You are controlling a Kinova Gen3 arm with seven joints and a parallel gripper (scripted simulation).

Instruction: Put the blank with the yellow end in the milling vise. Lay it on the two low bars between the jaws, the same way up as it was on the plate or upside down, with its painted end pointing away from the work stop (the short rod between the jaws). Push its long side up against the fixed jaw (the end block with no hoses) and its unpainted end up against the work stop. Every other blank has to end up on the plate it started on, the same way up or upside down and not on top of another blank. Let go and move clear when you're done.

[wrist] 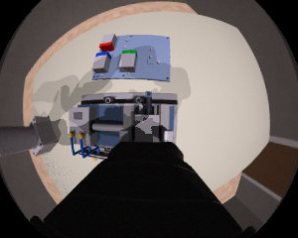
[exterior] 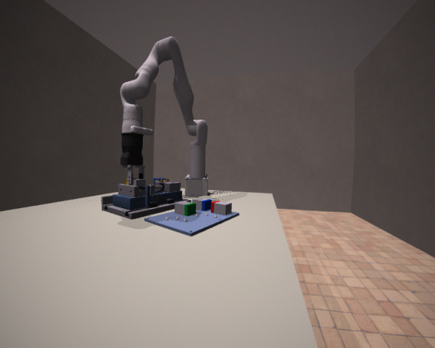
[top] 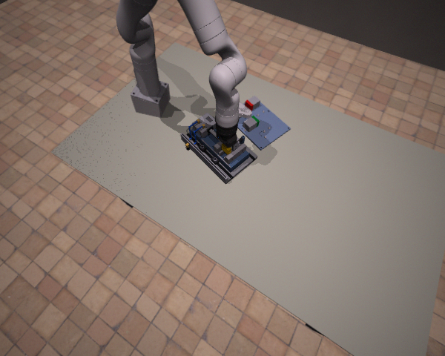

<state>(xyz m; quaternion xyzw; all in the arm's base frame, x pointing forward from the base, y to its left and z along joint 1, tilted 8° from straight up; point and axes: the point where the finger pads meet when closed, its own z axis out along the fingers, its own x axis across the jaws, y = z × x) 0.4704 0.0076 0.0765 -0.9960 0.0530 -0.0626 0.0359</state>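
Right now the yellow-ended blank is 20 mm below my hand. Round my hand: green-ended blank 190 mm to the left, 90 mm below, 40 mm behind; fixed jaw 40 mm below, 30 mm ahead; milling vise 80 mm below, 70 mm behind, 10 mm to the left.
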